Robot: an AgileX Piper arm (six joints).
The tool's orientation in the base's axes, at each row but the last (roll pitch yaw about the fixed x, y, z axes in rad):
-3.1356 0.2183 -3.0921
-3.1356 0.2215 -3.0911
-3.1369 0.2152 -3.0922
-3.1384 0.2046 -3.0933
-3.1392 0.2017 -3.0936
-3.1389 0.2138 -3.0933
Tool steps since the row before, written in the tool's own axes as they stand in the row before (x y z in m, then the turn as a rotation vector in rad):
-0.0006 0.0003 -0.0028 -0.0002 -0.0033 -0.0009
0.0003 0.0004 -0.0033 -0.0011 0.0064 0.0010
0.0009 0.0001 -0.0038 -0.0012 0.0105 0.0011
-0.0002 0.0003 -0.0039 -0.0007 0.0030 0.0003
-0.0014 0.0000 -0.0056 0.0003 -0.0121 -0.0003
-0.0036 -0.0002 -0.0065 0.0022 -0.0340 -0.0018
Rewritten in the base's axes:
0.0000 0.0003 0.0029 0.0002 -0.0033 0.0009
-0.0010 0.0004 0.0032 0.0010 0.0065 -0.0008
-0.0017 0.0000 0.0035 0.0009 0.0106 -0.0009
-0.0006 0.0003 0.0039 0.0006 0.0030 -0.0002
0.0002 0.0000 0.0058 0.0002 -0.0121 0.0003
0.0021 -0.0001 0.0071 -0.0009 -0.0341 0.0014

